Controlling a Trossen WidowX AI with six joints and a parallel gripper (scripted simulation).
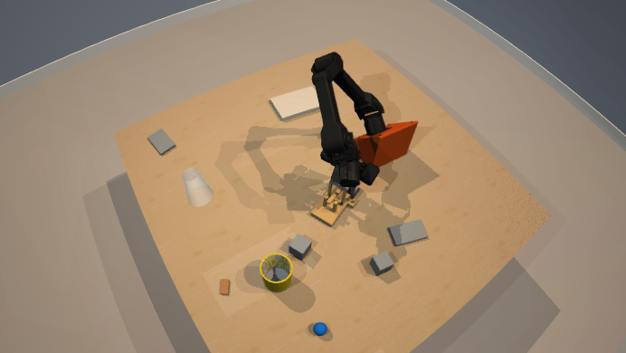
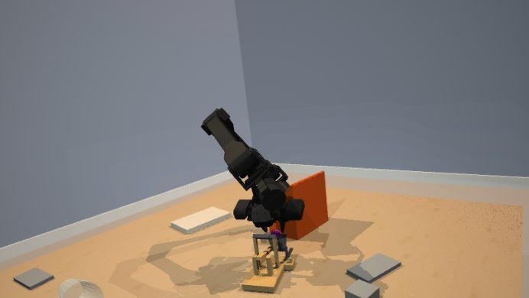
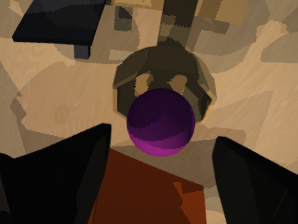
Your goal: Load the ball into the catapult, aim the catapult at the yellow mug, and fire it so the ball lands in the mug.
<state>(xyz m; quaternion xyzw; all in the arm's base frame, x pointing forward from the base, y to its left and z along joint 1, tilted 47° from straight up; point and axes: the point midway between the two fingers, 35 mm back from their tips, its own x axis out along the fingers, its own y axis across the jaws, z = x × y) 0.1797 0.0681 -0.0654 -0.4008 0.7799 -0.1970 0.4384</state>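
Right now my gripper tip is 10 mm above the purple ball. From my gripper tip the other things lie so: cream slab: 40 mm behind, 440 mm to the right, 70 mm below; yellow mug: 370 mm ahead, 200 mm to the left, 50 mm below; wooden catapult: 60 mm ahead, 40 mm to the left, 20 mm below.
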